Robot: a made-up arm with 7 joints.
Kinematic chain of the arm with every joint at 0, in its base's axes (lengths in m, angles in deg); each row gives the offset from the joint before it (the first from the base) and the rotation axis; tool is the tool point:
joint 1: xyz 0 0 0.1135 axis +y
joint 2: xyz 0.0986 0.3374 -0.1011 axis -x
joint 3: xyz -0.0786 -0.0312 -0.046 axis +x
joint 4: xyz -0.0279 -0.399 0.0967 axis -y
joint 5: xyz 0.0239 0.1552 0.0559 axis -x
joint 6: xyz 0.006 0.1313 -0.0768 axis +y
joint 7: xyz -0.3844 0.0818 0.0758 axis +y
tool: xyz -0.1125 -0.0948 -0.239
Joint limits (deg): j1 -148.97..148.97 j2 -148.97..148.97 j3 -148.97..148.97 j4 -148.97..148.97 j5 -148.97..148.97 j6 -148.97..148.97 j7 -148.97..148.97
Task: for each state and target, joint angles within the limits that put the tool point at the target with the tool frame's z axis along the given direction. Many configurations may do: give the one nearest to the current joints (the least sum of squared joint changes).
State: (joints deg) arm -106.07 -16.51 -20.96 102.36 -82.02 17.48 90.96
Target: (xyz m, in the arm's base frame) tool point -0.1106 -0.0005 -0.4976 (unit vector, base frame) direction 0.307 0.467 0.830
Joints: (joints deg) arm -127.40 10.96 -38.32 92.66 -61.86 65.38 123.58
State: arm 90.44 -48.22 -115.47 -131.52 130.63 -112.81 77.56
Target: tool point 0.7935 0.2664 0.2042 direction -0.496 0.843 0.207
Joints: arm 57.55 -48.80 -132.51 -77.86 123.35 -97.12 35.57
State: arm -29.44 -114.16 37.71 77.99 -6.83 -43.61 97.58
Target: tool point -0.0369 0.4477 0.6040 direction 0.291 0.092 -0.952
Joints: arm -70.84 -129.27 43.89 89.68 -11.31 -71.78 106.39
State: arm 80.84 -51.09 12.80 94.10 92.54 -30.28 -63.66
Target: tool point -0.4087 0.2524 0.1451 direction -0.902 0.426 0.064
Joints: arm 103.29 -54.88 10.68 88.61 75.60 -19.33 -111.77
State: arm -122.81 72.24 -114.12 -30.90 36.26 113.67 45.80
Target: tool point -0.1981 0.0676 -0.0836 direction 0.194 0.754 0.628
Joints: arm -148.97 121.02 -148.97 -60.21 69.57 75.39 57.53
